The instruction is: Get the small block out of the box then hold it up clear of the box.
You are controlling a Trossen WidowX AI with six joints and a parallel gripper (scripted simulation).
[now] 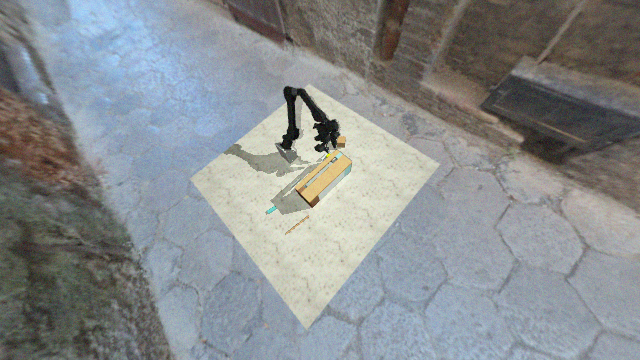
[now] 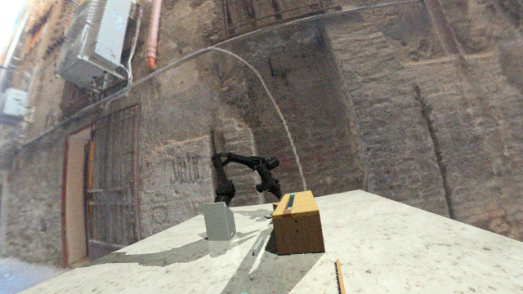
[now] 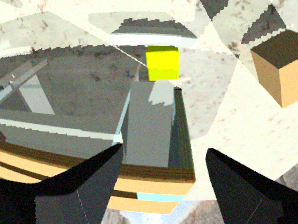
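My gripper tip is now 100 mm above the yellow block, 20 mm past it and 10 mm to the left of it. Round my gripper tip: thin stick (480 mm to the right, 220 mm ahead, 110 mm below); then brown block (140 mm to the left, 90 mm below, 50 mm behind); then clear-fronted box (160 mm to the right, 70 mm ahead, 60 mm below).
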